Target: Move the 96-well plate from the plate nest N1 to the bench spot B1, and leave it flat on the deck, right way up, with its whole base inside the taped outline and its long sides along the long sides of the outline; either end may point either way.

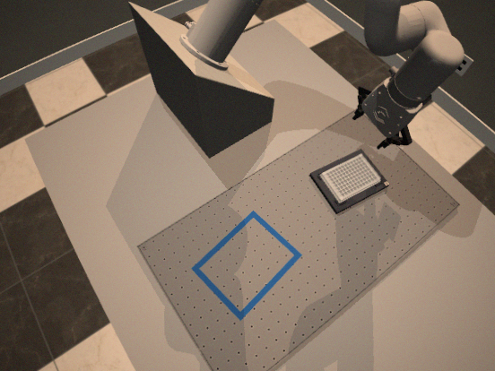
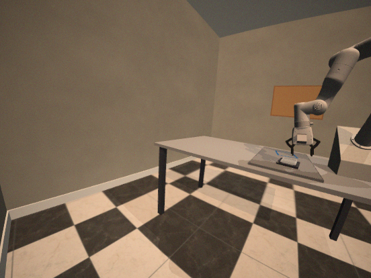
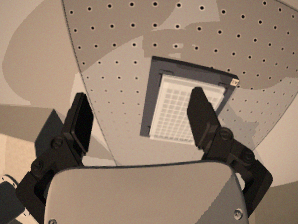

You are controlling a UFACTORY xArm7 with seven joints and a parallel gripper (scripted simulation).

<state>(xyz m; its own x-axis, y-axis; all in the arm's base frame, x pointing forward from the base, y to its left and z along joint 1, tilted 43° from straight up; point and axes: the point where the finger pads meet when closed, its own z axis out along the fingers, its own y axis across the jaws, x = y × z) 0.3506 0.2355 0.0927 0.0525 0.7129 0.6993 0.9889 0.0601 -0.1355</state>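
Right now my hand is 9 cm to the left of the white 96-well plate, 8 cm above it and 5 cm short of it. The rest, counted from my hand: plate nest (9 cm to the right, 9 cm below, 5 cm ahead).
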